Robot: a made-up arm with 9 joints. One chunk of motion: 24 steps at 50 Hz.
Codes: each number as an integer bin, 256 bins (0 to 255) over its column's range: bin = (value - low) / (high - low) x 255, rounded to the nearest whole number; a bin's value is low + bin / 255 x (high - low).
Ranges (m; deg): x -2.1..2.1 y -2.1..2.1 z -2.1..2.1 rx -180..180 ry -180..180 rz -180..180
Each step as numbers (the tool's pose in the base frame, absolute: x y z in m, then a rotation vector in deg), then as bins.
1 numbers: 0.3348 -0.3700 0.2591 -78.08 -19.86 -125.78
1 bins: 148 105 143 72 113 38
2 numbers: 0.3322 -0.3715 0.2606 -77.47 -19.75 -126.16
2 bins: 148 105 143 73 114 38
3 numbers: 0.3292 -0.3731 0.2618 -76.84 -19.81 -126.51
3 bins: 147 105 143 73 113 38
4 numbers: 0.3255 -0.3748 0.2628 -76.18 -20.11 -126.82
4 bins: 147 105 143 74 113 38
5 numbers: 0.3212 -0.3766 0.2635 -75.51 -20.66 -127.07
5 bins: 147 105 143 74 113 37
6 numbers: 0.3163 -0.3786 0.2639 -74.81 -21.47 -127.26
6 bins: 147 105 144 75 112 37
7 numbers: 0.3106 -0.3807 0.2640 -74.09 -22.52 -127.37
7 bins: 146 104 144 75 112 37
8 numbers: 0.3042 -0.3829 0.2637 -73.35 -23.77 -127.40
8 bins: 146 104 144 76 111 37
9 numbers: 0.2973 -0.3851 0.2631 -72.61 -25.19 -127.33
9 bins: 146 104 143 76 110 37
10 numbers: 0.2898 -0.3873 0.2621 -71.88 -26.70 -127.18
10 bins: 145 104 143 77 109 37
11 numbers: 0.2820 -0.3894 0.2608 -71.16 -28.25 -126.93
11 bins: 145 104 143 77 107 38
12 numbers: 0.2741 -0.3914 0.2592 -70.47 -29.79 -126.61
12 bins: 144 104 143 78 106 38
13 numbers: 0.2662 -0.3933 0.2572 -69.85 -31.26 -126.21
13 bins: 144 104 143 78 105 38
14 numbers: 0.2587 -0.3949 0.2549 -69.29 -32.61 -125.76
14 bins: 143 104 143 78 104 38
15 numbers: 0.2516 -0.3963 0.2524 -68.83 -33.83 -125.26
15 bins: 143 103 143 79 104 39
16 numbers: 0.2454 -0.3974 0.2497 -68.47 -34.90 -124.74
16 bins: 142 103 143 79 103 39
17 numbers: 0.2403 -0.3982 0.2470 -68.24 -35.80 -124.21
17 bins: 142 103 142 79 102 40
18 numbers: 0.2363 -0.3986 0.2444 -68.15 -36.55 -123.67
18 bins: 142 103 142 79 102 40
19 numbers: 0.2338 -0.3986 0.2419 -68.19 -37.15 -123.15
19 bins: 142 103 142 79 101 40
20 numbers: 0.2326 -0.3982 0.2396 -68.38 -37.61 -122.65
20 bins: 142 103 142 79 101 41
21 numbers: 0.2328 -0.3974 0.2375 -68.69 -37.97 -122.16
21 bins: 142 103 142 79 101 41
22 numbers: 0.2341 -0.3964 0.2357 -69.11 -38.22 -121.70
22 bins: 142 103 142 79 100 41
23 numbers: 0.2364 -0.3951 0.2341 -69.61 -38.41 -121.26
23 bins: 142 104 142 78 100 42
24 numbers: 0.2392 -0.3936 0.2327 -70.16 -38.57 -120.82
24 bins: 142 104 142 78 100 42
